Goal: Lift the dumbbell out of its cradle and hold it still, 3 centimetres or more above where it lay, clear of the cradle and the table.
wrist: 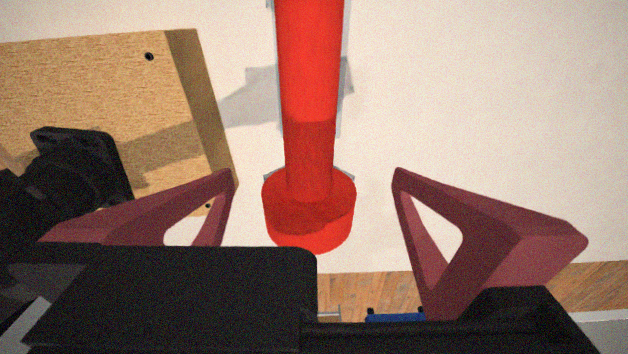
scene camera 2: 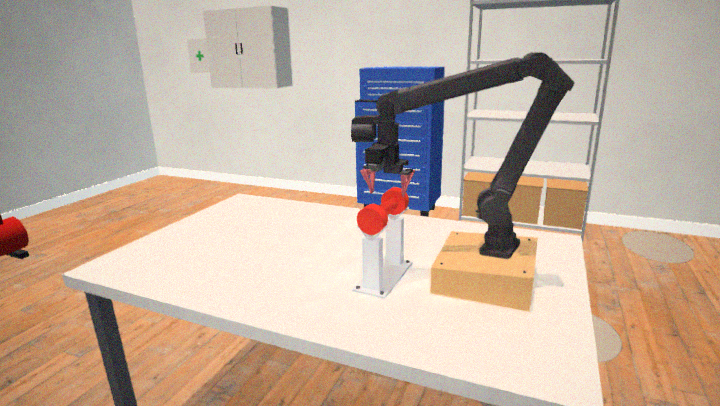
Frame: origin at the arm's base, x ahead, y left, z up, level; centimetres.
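Where they show: gripper, fingertip midpoint: (wrist: 313, 176) (scene camera 2: 387, 194); arm's base, link origin: (wrist: 92, 168) (scene camera 2: 500, 248).
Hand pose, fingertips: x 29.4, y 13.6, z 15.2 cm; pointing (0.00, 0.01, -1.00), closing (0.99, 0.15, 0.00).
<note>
Each offset is from my fingertips to the centre of the thing. Level surfaces: height alone.
The red dumbbell {dx -0.7, dy +3.0, dz -3.4 cm} (scene camera 2: 372, 219) (wrist: 310, 65) lies level in the white cradle {dx -0.7, dy +3.0, dz -14.8 cm} (scene camera 2: 373, 264), a base plate with two upright posts on the table {dz -24.6 cm} (scene camera 2: 226, 262) (wrist: 475, 125). My gripper (scene camera 2: 388, 192) (wrist: 313, 176) points down, wide open and empty. In the scene view its fingertips are near the top of the dumbbell's far head. In the wrist view the fingers stand to either side of that end, with a gap on both sides, and the handle runs up out of the picture. The dumbbell's near head does not show in the wrist view.
The wooden block (scene camera 2: 478, 282) (wrist: 90, 75) carries the arm's base and stands to the right of the cradle in the scene view. Behind the table are a blue drawer cabinet (scene camera 2: 436, 151) and a shelf rack. Part of another red object shows at the left edge.
</note>
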